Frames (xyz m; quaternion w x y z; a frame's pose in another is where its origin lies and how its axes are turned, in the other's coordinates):
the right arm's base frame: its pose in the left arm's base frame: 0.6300 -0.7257 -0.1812 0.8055 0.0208 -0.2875 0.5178
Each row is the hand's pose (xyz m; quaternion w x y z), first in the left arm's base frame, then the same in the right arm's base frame.
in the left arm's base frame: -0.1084 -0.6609 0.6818 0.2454 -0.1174 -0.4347 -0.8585
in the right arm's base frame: 0.2512 0.4267 1.0242 0.1243 0.5716 0.2367 0.7758
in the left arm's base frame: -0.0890 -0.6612 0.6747 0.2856 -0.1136 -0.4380 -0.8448
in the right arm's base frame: 0.2533 0.4121 1.0098 0.0838 0.5671 0.2294 0.7866
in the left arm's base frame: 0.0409 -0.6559 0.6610 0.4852 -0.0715 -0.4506 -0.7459
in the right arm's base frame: 0.2898 0.3082 0.9393 0.1327 -0.5155 -0.2020 -0.8221
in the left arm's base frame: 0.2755 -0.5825 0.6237 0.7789 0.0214 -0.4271 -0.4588
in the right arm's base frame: 0.4020 0.1536 0.7803 0.5131 -0.3520 -0.1407 -0.7701
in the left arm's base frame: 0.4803 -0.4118 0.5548 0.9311 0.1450 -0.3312 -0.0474
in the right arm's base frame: 0.5701 0.0775 0.5758 0.8237 -0.0877 -0.0752 -0.5551
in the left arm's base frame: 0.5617 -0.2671 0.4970 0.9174 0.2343 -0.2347 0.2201
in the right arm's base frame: 0.6854 0.0909 0.4438 0.9252 0.1114 -0.0420 -0.3602
